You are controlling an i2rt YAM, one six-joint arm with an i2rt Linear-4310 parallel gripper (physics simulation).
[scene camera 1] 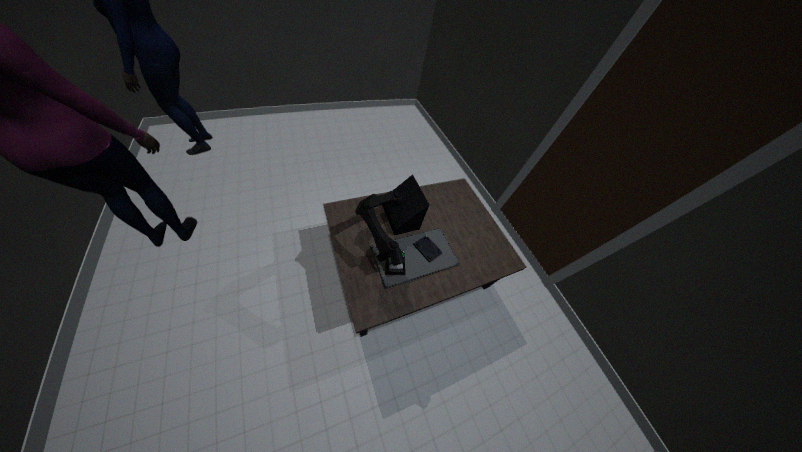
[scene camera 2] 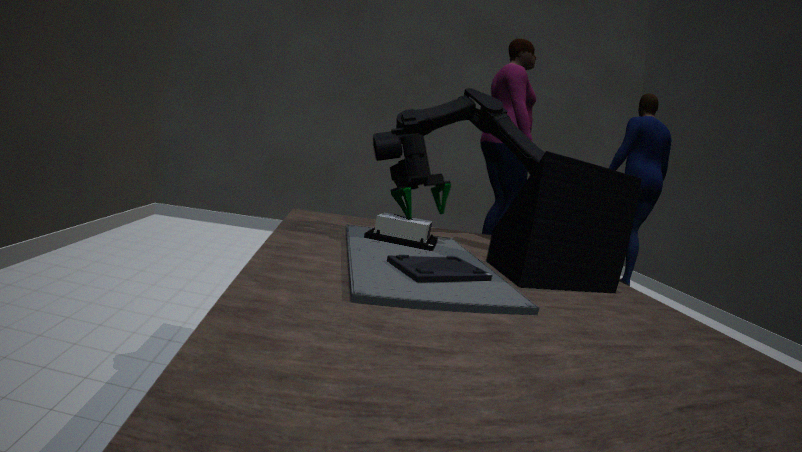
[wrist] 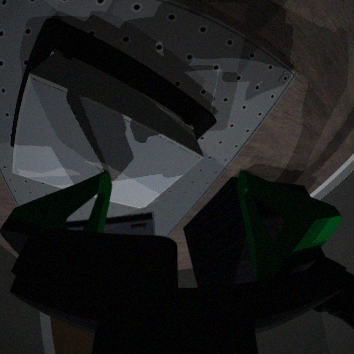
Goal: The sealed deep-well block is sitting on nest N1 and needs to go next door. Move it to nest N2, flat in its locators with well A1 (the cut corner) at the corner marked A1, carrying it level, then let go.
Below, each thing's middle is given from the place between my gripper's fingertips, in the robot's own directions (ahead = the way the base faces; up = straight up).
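Labels:
My gripper is 3 cm above the deep-well block (scene camera 2: 399, 226) and 5 cm short of it.

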